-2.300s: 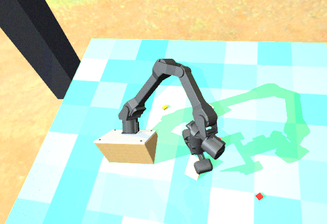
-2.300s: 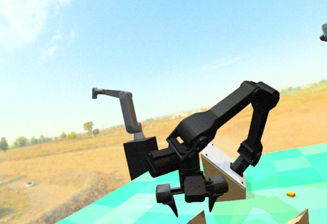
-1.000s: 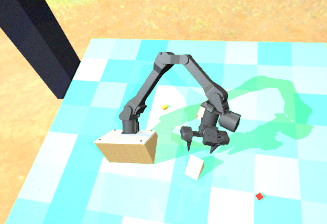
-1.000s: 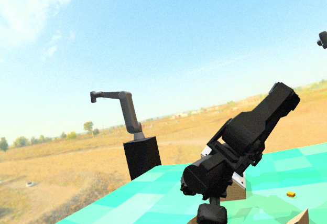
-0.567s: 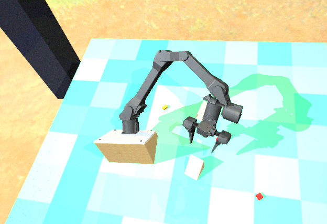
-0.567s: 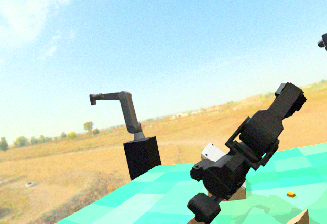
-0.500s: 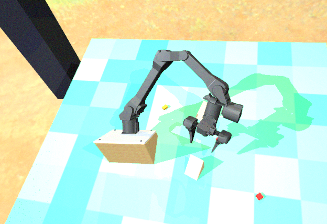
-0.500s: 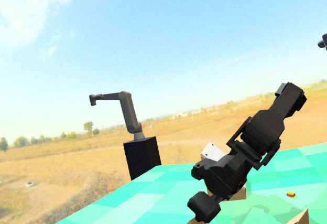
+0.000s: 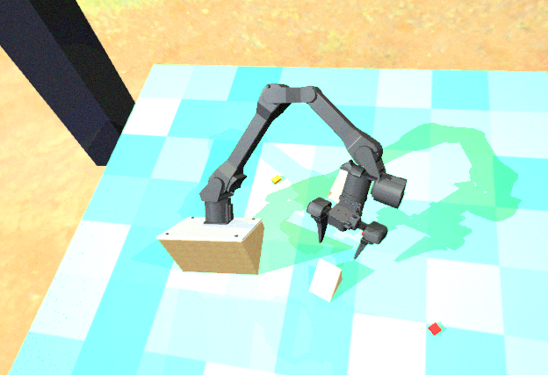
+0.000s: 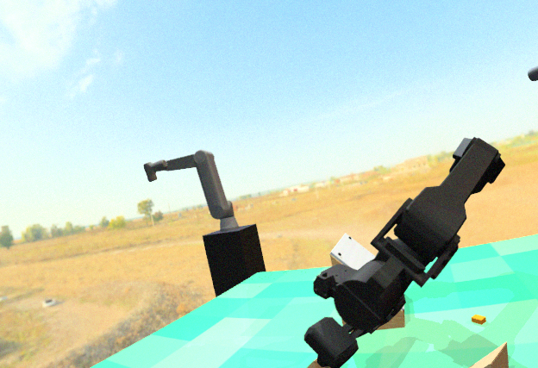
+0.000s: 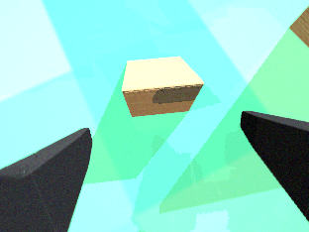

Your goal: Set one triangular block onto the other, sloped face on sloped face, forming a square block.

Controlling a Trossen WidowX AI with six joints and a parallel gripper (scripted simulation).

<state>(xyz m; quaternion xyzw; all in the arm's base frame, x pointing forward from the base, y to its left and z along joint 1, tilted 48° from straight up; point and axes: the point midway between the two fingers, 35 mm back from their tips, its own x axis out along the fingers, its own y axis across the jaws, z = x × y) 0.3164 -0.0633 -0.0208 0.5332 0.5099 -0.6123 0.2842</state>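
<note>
The triangular block is 6 cm below my gripper tip, 4 cm to the right of it and 2 cm behind it. Round my gripper tip: red cube 22 cm ahead, 15 cm to the right, 7 cm below; then yellow cube 26 cm to the left, 18 cm behind, 7 cm below.
</note>
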